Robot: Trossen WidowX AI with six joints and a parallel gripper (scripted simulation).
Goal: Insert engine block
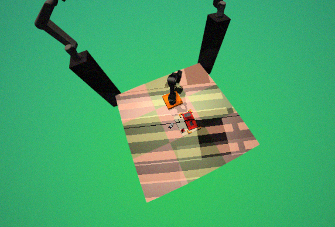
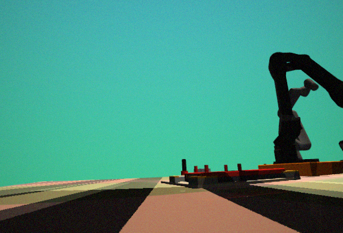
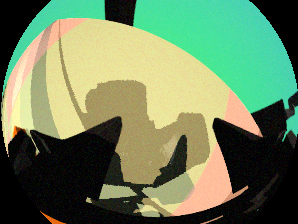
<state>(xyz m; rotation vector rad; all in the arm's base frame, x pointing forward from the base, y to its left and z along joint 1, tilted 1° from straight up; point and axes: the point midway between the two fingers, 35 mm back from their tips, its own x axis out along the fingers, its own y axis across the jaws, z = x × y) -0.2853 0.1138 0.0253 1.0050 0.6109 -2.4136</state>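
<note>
The engine block is 570 mm ahead of my gripper tip, 210 mm to the right of it and 10 mm below it.
</note>
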